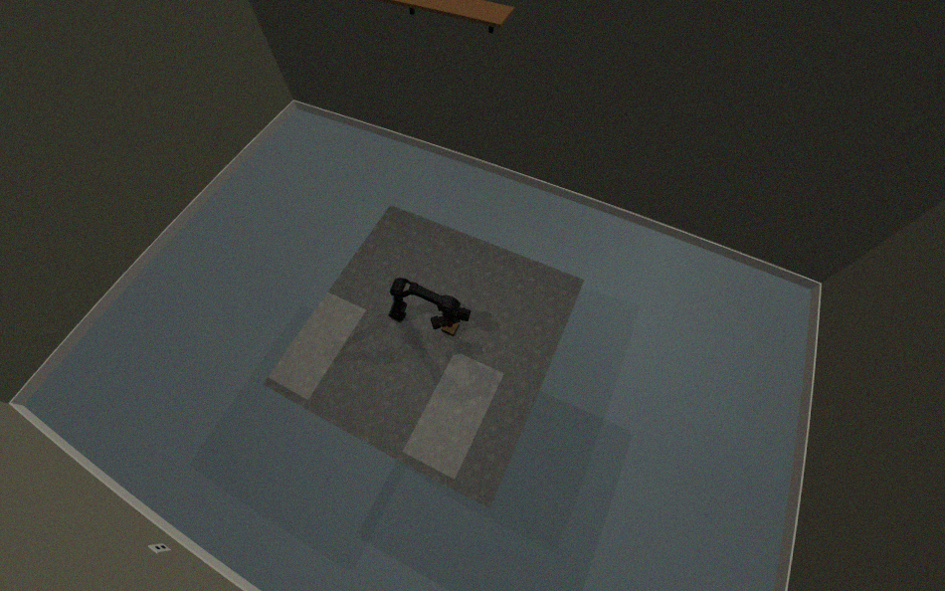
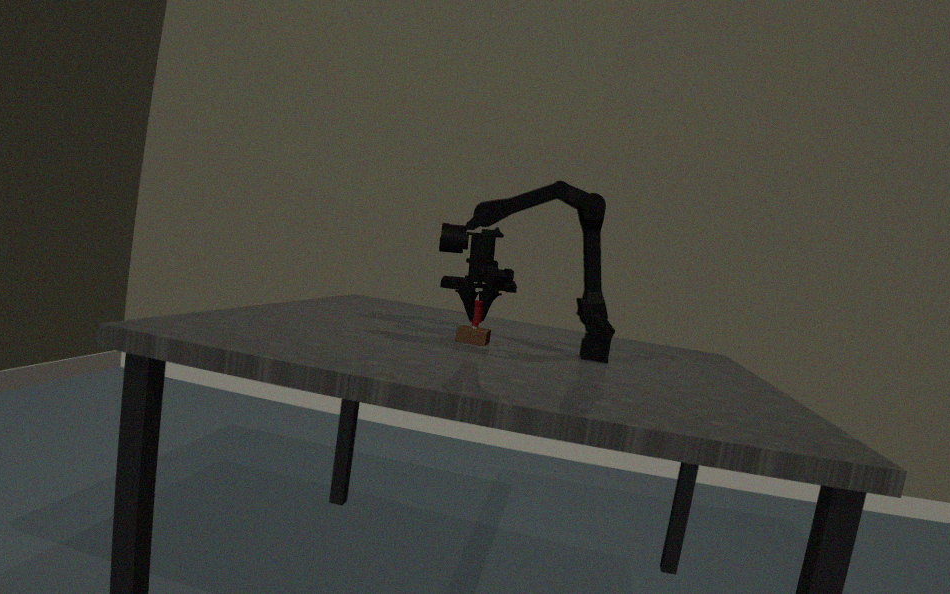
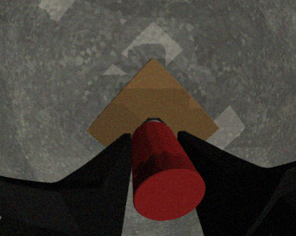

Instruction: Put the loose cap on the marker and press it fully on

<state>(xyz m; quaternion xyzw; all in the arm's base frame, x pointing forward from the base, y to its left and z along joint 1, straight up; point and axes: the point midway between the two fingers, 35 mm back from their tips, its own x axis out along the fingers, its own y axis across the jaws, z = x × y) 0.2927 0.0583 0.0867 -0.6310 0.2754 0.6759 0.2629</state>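
The red cap lies 20 mm above my gripper tip. The rest, counted from my gripper tip: wooden holder block (40 mm below).
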